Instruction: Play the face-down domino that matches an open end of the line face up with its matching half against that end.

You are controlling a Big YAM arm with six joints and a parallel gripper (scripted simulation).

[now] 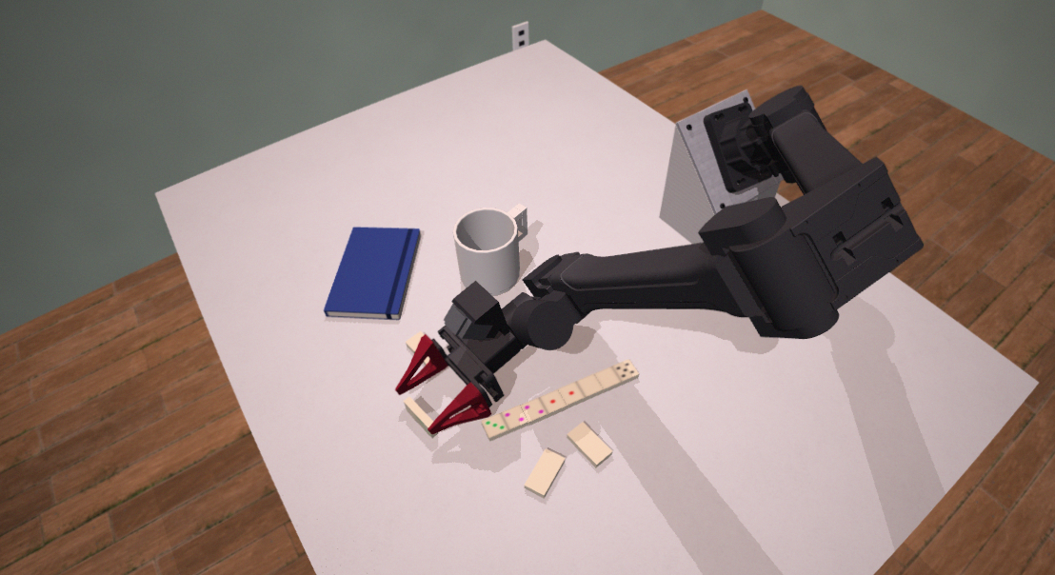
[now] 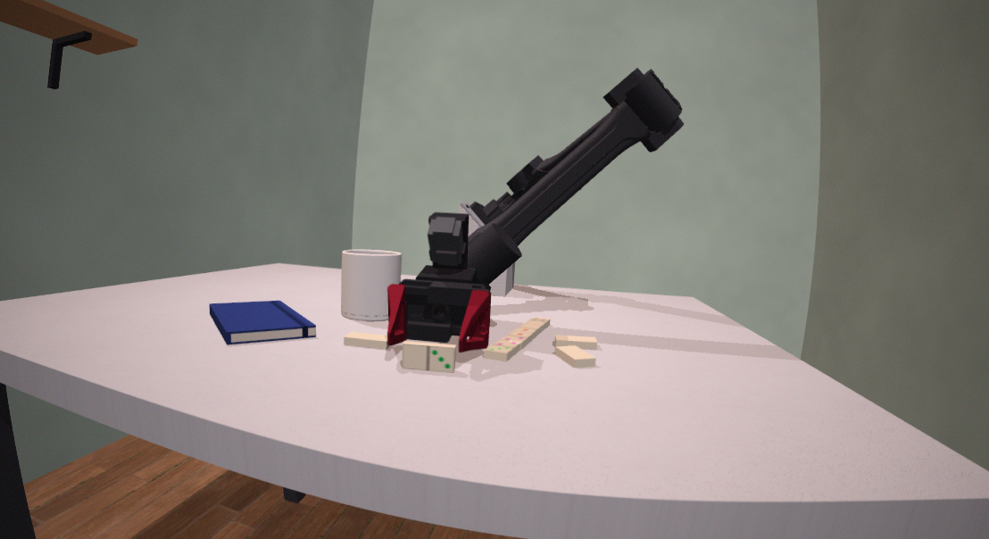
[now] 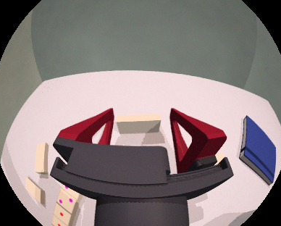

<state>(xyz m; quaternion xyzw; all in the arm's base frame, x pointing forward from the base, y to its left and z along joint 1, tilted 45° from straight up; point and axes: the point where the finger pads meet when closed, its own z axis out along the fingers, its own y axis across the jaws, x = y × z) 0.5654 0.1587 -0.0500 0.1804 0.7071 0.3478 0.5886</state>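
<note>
The domino is 2 cm below my hand. The rest, counted from my hand: white mug 20 cm behind, 17 cm to the right, 1 cm above; then blue notebook 26 cm to the right, 5 cm behind, 2 cm below.
</note>
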